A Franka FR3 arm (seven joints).
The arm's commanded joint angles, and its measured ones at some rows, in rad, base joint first. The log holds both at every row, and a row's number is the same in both.
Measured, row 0: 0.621, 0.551, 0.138, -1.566, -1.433, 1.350, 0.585
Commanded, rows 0 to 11: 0.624, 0.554, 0.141, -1.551, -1.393, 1.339, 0.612; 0.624, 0.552, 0.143, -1.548, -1.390, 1.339, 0.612; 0.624, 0.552, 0.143, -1.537, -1.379, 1.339, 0.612; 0.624, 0.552, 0.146, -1.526, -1.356, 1.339, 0.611; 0.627, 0.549, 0.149, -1.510, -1.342, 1.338, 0.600; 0.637, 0.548, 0.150, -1.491, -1.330, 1.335, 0.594; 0.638, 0.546, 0.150, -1.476, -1.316, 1.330, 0.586; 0.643, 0.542, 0.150, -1.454, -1.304, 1.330, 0.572; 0.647, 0.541, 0.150, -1.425, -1.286, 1.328, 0.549; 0.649, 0.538, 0.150, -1.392, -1.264, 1.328, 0.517; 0.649, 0.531, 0.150, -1.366, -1.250, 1.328, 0.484; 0.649, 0.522, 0.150, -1.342, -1.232, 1.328, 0.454
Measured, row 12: 0.648, 0.540, 0.148, -1.425, -1.298, 1.343, 0.548
